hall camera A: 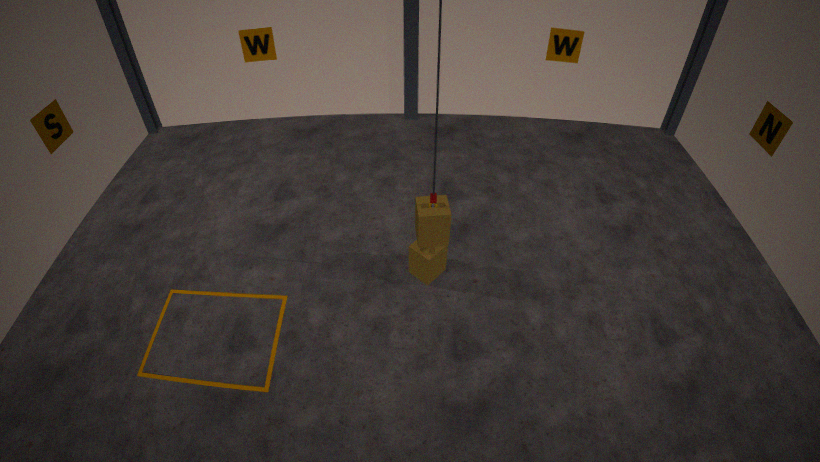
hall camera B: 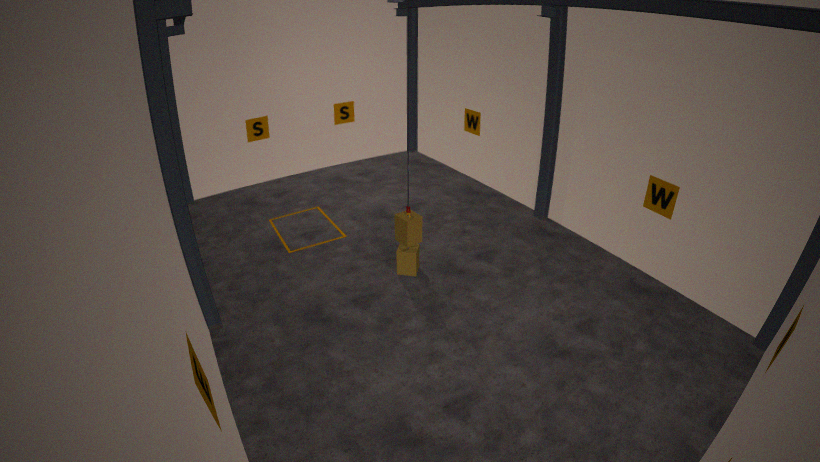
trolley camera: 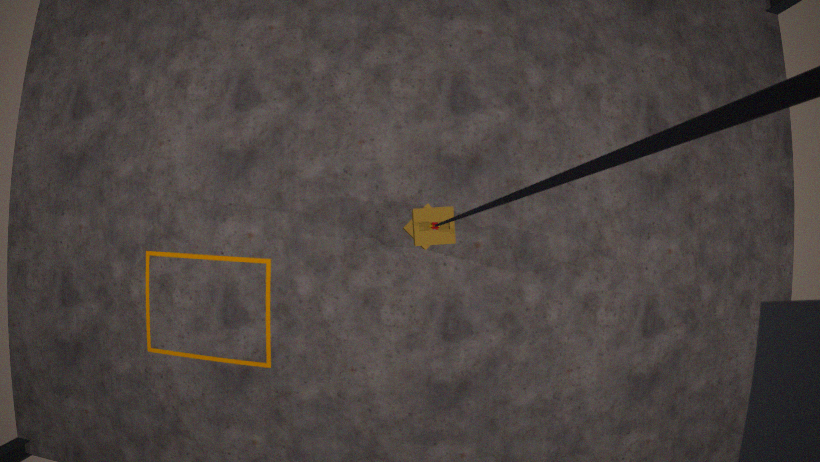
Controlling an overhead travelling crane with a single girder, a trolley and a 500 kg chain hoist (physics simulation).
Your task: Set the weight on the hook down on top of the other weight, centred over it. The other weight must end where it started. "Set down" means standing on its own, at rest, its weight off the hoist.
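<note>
The hook is red and holds a yellow box-shaped weight by its top; the weight hangs upright on the chain. The other yellow weight stands on the floor directly below, turned about 45 degrees to the upper one. In hall camera A the upper weight sits a little right of the lower one's middle. In the trolley view several lower corners stick out, most at the left. Whether the two weights touch is hidden.
A yellow-orange marked rectangle lies on the floor, left of the weights in all three views. Walls with letter signs and dark steel columns stand around the floor.
</note>
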